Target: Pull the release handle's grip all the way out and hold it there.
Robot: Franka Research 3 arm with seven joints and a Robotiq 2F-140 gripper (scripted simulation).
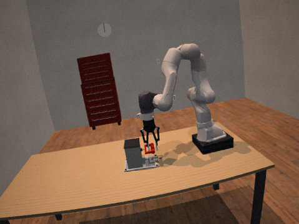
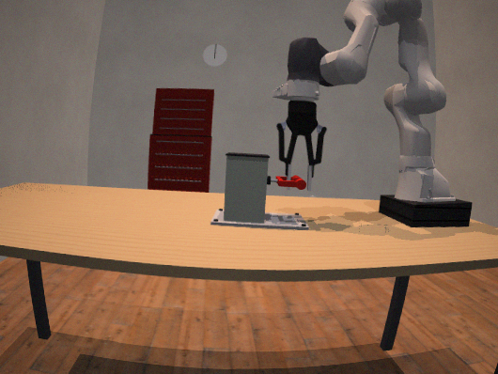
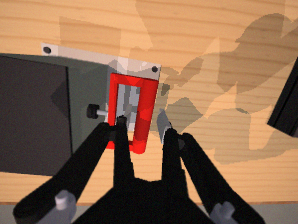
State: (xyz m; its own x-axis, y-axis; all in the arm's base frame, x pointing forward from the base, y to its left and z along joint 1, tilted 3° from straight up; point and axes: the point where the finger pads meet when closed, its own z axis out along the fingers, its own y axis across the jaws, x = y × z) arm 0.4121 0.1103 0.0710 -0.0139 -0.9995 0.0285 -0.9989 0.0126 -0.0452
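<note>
Now: hand 11 cm above the base plate and 10 cm short of it.
</note>
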